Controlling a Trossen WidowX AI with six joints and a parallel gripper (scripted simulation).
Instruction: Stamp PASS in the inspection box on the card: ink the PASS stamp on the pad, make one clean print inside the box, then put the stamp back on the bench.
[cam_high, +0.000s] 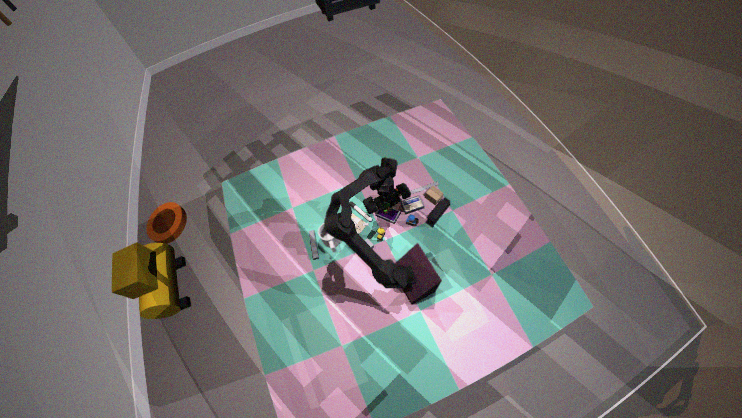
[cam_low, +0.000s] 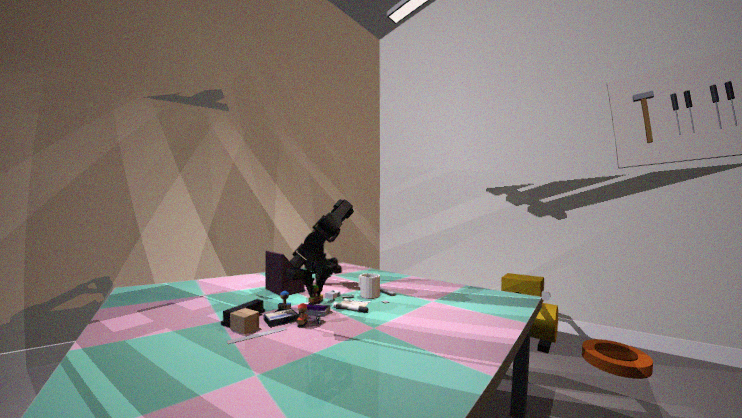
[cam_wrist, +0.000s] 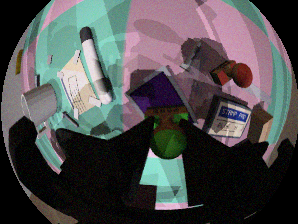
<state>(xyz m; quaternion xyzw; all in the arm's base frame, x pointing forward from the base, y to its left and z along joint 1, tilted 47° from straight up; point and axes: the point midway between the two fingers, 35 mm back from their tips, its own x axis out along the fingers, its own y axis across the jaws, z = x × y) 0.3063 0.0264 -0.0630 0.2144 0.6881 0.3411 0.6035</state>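
Now: the ink pad 5 cm below my gripper tip. From my gripper tip the other things lie so: yellow stamp (9 cm behind, 6 cm to the left, 3 cm below); then green-knobbed stamp (right at my gripper tip); then red-knobbed stamp (7 cm ahead, 7 cm to the right, 3 cm below).
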